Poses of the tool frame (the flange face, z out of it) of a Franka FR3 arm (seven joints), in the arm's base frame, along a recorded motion.
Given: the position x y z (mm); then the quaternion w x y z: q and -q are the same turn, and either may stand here.
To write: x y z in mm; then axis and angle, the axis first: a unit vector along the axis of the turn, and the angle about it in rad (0 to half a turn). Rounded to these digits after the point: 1 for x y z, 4 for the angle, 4 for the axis.
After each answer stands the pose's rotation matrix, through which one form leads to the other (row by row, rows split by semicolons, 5 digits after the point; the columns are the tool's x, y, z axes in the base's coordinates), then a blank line. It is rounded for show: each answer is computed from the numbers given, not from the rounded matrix.
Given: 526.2 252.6 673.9 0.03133 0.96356 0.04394 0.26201
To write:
526.2 252.6 673.9 0.9640 0.0440 0.2621 3.0789
0.85884 0.06826 0.50767; 0.10109 -0.99418 -0.03735; 0.50217 0.08340 -0.86074

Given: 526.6 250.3 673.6 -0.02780 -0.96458 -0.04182 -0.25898
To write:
526.6 250.3 673.6 0.9649 0.0418 0.2591 3.0860
0.86236 0.06628 0.50194; 0.09508 -0.99496 -0.03197; 0.49729 0.07529 -0.86431

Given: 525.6 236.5 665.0 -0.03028 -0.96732 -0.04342 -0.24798
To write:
525.6 236.5 665.0 0.9678 0.0434 0.2481 3.0810
0.87324 0.06898 0.48238; 0.09902 -0.99440 -0.03705; 0.47712 0.08012 -0.87518

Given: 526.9 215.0 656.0 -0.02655 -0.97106 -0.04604 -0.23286
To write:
526.9 215.0 656.0 0.9714 0.0461 0.2329 3.0885
0.88731 0.07705 0.45468; 0.10178 -0.99435 -0.03012; 0.44979 0.07300 -0.89014

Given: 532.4 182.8 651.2 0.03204 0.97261 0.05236 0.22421
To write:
532.4 182.8 651.2 0.9731 0.0524 0.2243 3.0775
0.89398 0.08748 0.43949; 0.11622 -0.99246 -0.03885; 0.43278 0.08580 -0.89741

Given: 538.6 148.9 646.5 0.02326 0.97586 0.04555 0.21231
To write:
538.6 148.9 646.5 0.9761 0.0456 0.2124 3.0951
0.90570 0.07902 0.41649; 0.09878 -0.99477 -0.02606; 0.41225 0.06474 -0.90877

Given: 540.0 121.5 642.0 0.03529 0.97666 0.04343 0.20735
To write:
540.0 121.5 642.0 0.9773 0.0435 0.2075 3.0710
0.91024 0.07020 0.40809; 0.09947 -0.99374 -0.05092; 0.40196 0.08694 -0.91152

